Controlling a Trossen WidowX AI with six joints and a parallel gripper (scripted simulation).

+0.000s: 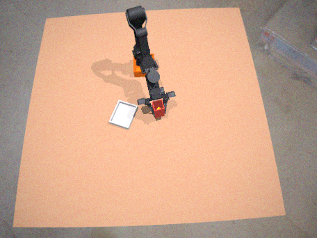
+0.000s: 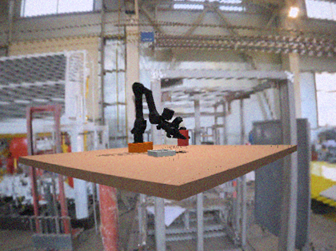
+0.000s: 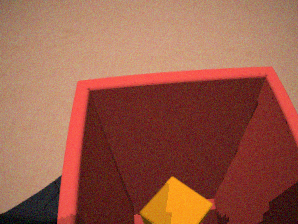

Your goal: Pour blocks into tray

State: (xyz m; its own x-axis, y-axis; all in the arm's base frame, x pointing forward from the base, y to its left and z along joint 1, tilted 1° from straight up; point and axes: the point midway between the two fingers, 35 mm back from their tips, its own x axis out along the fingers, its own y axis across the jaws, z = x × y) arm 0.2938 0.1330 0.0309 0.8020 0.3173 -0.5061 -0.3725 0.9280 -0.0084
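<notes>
Now: gripper tip 3 cm past the red square cup, 2 cm above it and 1 cm to the left of it. Also, from my gripper tip: yellow block: 3 cm behind, 1 cm to the right.
</notes>
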